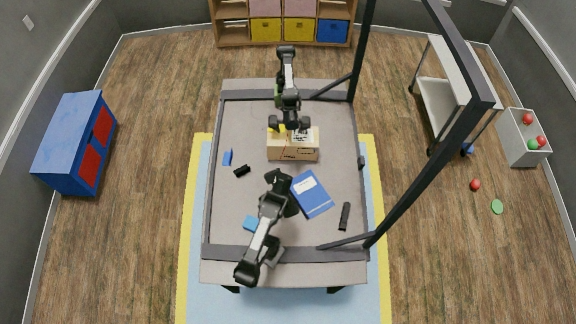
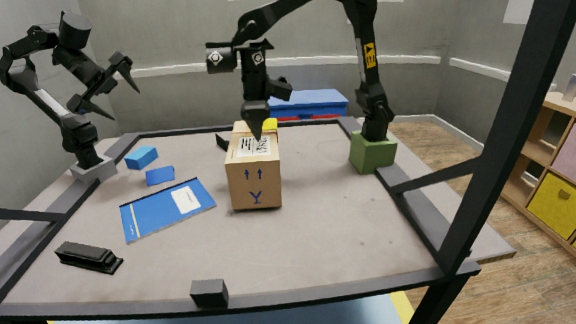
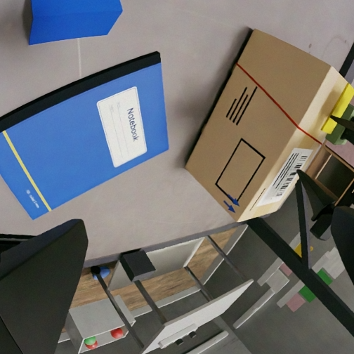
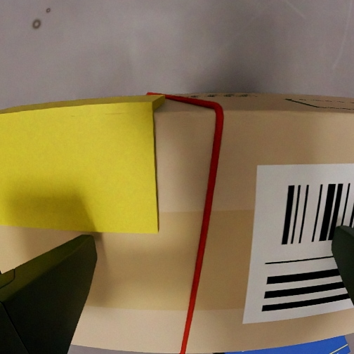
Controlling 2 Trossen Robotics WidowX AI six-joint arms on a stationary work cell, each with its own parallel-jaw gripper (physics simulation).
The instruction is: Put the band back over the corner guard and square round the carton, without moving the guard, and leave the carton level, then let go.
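Seen in the pictures: left gripper, fingertip midpoint: (image 2: 126,106); right gripper, fingertip midpoint: (image 1: 289,132) (image 2: 258,132); left arm's base, origin of the base link: (image 1: 269,251) (image 2: 90,163); right arm's base, origin of the base link: (image 2: 374,136).
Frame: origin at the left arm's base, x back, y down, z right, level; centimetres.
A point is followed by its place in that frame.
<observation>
A tan carton (image 1: 300,154) {y -1.7, x -47.5, z -13.9 cm} (image 2: 255,185) {y -2.6, x -57.0, z -10.1 cm} (image 3: 205,150) (image 4: 175,280) rests flat on the table. A yellow corner guard (image 2: 270,124) {y -9.1, x -50.6, z -28.7 cm} (image 3: 341,107) (image 4: 80,170) sits over one top edge. A red band (image 3: 272,100) (image 4: 207,200) crosses the top at a slant, beside the guard. At that edge it bends toward the guard and runs down the side by the guard's corner; its lower part there is hidden. My right gripper (image 1: 290,125) {y -9.3, x -50.6, z -22.5 cm} (image 4: 218,245) is open above the carton top, one fingertip near the guard, the other over the label. My left gripper (image 2: 126,105) {y -18.7, x -22.5, z -6.2 cm} (image 3: 212,227) is open and empty, raised off the table.
A blue notebook (image 1: 317,200) {y 4.4, x -33.9, z 4.2 cm} (image 2: 160,212) {y 4.4, x -35.7, z 1.8 cm} (image 3: 75,150) lies beside the carton. A black stapler-like object (image 1: 344,216) {y 1.2, x -32.3, z 19.2 cm} (image 2: 89,257) {y 1.4, x -36.9, z 19.5 cm}, a small black piece (image 1: 242,170) {y 1.0, x -26.4, z -33.0 cm} (image 2: 220,142) {y 3.0, x -26.6, z -32.8 cm} and a blue block (image 1: 250,223) {y 1.2, x -6.7, z -14.4 cm} (image 2: 141,157) {y 1.5, x -10.9, z -11.4 cm} lie on the table. A dark frame post (image 2: 505,125) {y -23.8, x -97.0, z -10.4 cm} stands at the table edge.
</observation>
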